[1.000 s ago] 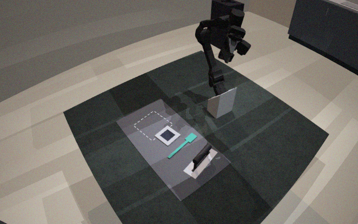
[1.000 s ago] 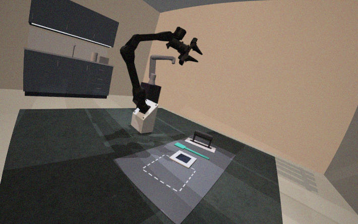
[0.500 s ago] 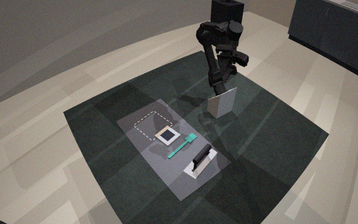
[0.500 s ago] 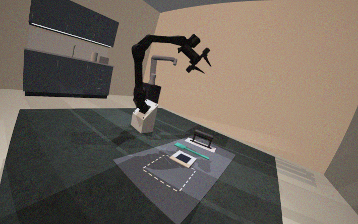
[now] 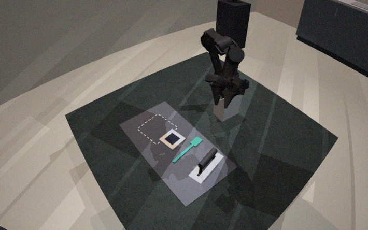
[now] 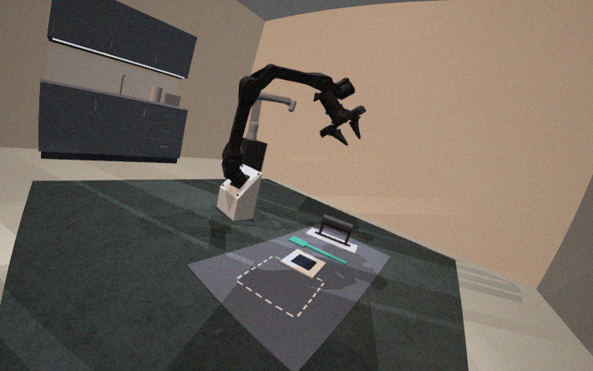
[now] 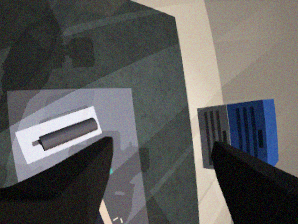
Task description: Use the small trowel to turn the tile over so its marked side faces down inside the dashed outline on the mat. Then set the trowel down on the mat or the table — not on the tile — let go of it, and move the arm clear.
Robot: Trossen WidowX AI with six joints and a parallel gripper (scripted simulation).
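My gripper tip is now 35 cm above the trowel, 5 cm short of it and 1 cm to the right of it. Also, from my gripper tip: grey mat: 40 cm below, 21 cm to the right, 9 cm ahead; teal flat tool: 38 cm below, 14 cm to the right, 3 cm ahead; tile: 38 cm below, 24 cm to the right, 7 cm ahead.
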